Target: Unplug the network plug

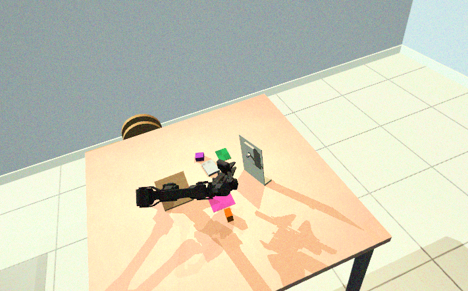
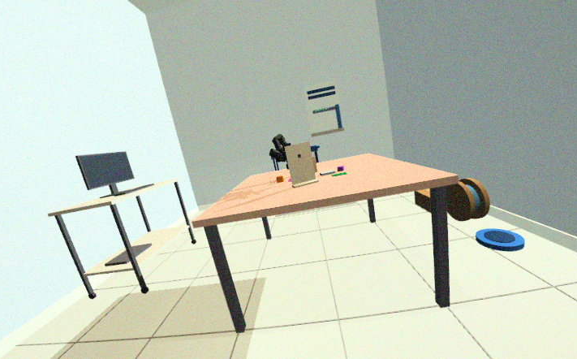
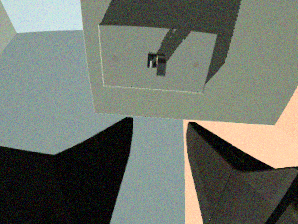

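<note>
Now: the network plug 9 cm ahead of my gripper tip and 2 cm to the left of it. Round my gripper tip: orange cube: 16 cm below, 14 cm to the right, 13 cm behind; upright panel: 11 cm ahead, 7 cm below, 3 cm to the left; magenta marked square: 18 cm below, 12 cm behind, 2 cm to the right.
</note>
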